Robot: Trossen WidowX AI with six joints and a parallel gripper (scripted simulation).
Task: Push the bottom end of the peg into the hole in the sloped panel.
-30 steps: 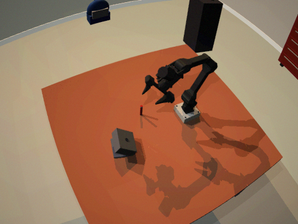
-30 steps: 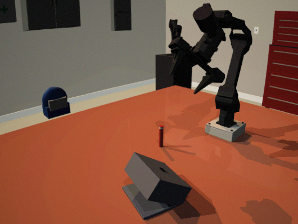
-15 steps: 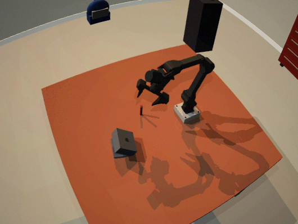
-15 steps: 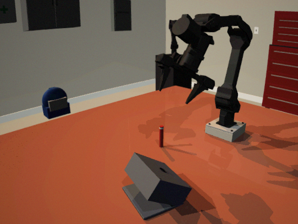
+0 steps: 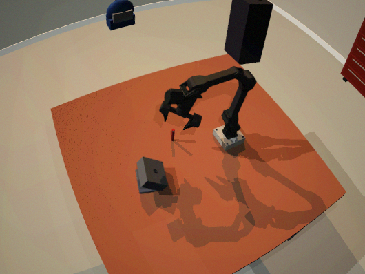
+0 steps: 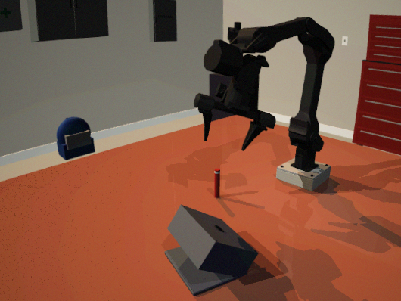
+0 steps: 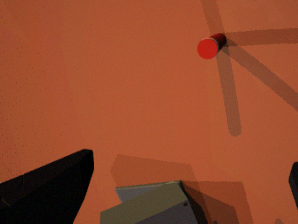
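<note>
My gripper tip is 10 mm past the dark red round peg, 40 mm to the left of it and 100 mm above it. Round my gripper tip: grey sloped panel 160 mm ahead, 150 mm to the left, 110 mm below.
</note>
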